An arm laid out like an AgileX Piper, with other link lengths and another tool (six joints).
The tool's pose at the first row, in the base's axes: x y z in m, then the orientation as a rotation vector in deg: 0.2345, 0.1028, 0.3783, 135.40, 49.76, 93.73
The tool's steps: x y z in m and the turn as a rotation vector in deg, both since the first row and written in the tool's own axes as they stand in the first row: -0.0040, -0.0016, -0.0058, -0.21, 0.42, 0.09; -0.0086, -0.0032, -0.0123, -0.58, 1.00, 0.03; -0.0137, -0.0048, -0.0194, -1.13, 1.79, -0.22; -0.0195, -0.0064, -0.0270, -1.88, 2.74, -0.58; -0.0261, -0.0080, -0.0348, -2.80, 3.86, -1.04; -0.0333, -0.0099, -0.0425, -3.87, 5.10, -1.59; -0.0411, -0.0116, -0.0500, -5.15, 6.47, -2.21; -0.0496, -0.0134, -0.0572, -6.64, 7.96, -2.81
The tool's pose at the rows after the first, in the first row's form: 0.2277, 0.1008, 0.3767, 135.08, 49.53, 94.33; 0.2202, 0.0984, 0.3749, 134.42, 49.31, 95.09; 0.2120, 0.0955, 0.3729, 133.36, 49.15, 96.05; 0.2032, 0.0922, 0.3705, 131.97, 48.92, 97.18; 0.1940, 0.0885, 0.3676, 130.26, 48.64, 98.47; 0.1847, 0.0847, 0.3640, 128.30, 48.32, 99.86; 0.1755, 0.0804, 0.3599, 126.04, 47.86, 101.34; 0.1663, 0.0759, 0.3551, 123.57, 47.19, 102.94
